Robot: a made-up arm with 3 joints. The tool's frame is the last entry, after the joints.
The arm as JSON. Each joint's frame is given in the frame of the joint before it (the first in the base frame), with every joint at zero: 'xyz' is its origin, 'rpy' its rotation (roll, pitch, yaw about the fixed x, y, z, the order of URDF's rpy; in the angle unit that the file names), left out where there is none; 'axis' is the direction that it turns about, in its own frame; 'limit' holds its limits. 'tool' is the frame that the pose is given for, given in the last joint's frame.
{
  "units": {
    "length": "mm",
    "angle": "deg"
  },
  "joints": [
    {
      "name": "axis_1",
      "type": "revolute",
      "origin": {
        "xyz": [
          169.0,
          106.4,
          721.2
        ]
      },
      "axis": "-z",
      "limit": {
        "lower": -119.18,
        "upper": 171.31
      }
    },
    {
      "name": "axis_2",
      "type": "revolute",
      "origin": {
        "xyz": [
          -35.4,
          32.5,
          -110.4
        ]
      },
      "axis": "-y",
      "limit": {
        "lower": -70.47,
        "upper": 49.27
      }
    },
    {
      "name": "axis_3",
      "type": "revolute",
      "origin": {
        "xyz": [
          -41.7,
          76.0,
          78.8
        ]
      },
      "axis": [
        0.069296,
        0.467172,
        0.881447
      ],
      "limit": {
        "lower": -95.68,
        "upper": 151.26
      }
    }
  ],
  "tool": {
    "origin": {
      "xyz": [
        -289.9,
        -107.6,
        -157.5
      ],
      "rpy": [
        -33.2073,
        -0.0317,
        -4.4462
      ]
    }
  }
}
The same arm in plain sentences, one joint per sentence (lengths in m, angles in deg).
The arm has three revolute joints in a row. What follows holds with every joint at zero, and every direction is one of the base frame's.
Joint 1 sits 0.1690 m along +x and 0.1064 m along +y and 0.7212 m along +z from the base frame's origin and rotates about -z, from -119.18 to 171.31 deg.
Joint 2 sits 0.0354 m along -x and 0.0325 m along +y and 0.1104 m along -z from joint 1 and rotates about -y, from -70.47 to 49.27 deg.
Joint 3 sits 0.0417 m along -x and 0.0760 m along +y and 0.0788 m along +z from joint 2 and rotates about the direction (0.069302, 0.467213, 0.881425), from -95.68 to 151.26 deg.
The tool frame, which is the frame that the pose is given for, sits 0.2899 m along -x and 0.1076 m along -y and 0.1575 m along -z from joint 3; its axes are the base frame's turned by roll -33.21, pitch -0.03 and yaw -4.45 deg (as in URDF: about the fixed x, then y, then z).

